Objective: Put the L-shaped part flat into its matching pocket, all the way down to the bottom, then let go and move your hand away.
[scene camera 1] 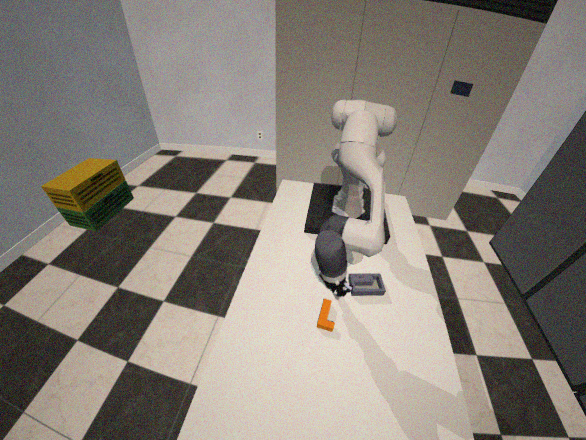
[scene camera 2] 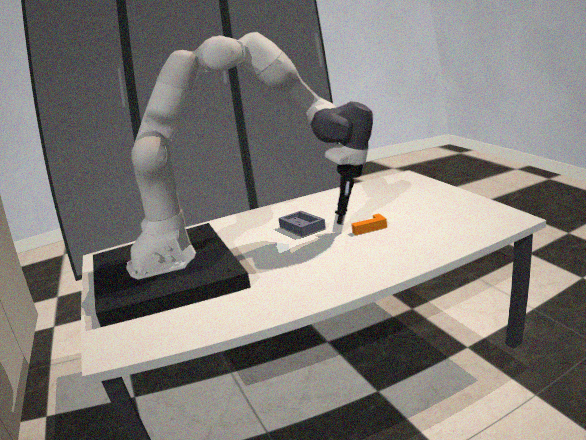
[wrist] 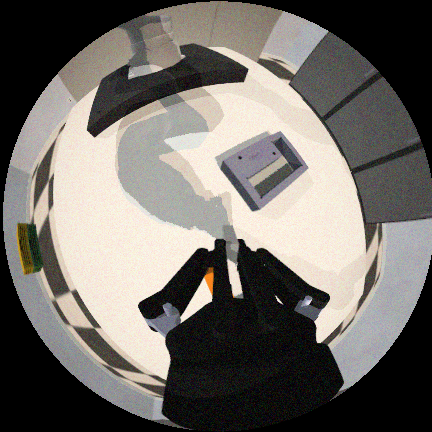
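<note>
The orange L-shaped part lies flat on the table, apart from the tray. In the wrist view a small piece of the orange part shows behind the left finger, and the rest is hidden by the gripper. The grey-purple tray with the pocket lies nearer the robot's base, its pocket unfilled. My gripper is shut with nothing between its fingers. It points down just above the table, between the tray and the orange part, touching neither as far as I can see.
The white table carries the black base plate of the arm at its far end. A yellow and green crate stack stands off to the side of the table. Dark cabinets stand beyond the other side.
</note>
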